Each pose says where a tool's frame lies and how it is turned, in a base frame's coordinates. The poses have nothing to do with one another.
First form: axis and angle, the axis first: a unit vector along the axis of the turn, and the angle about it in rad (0 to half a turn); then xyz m.
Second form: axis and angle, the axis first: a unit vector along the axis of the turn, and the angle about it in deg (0 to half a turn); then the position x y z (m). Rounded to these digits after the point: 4 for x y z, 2 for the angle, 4 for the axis.
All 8 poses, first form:
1: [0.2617 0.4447 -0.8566 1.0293 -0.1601 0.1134 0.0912]
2: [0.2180 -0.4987 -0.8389 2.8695 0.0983 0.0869 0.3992]
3: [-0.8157 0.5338 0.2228 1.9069 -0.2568 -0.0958 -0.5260]
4: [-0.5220 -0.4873 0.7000 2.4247 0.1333 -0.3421 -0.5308]
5: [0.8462 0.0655 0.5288 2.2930 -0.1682 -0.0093 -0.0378]
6: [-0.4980 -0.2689 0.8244 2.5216 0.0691 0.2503 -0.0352]
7: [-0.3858 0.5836 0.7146 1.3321 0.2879 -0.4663 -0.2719]
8: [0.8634 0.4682 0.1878 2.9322 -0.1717 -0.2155 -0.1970]
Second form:
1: [0.2617 0.4447 -0.8566 58.97 -0.1601 0.1134 0.0912]
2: [0.2180 -0.4987 -0.8389 164.41 0.0983 0.0869 0.3992]
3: [-0.8157 0.5338 0.2228 109.26 -0.2568 -0.0958 -0.5260]
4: [-0.5220 -0.4873 0.7000 138.93 0.1333 -0.3421 -0.5308]
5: [0.8462 0.0655 0.5288 131.38 -0.1682 -0.0093 -0.0378]
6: [-0.4980 -0.2689 0.8244 144.48 0.0691 0.2503 -0.0352]
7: [-0.3858 0.5836 0.7146 76.32 0.2879 -0.4663 -0.2719]
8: [0.8634 0.4682 0.1878 168.00 -0.1717 -0.2155 -0.1970]
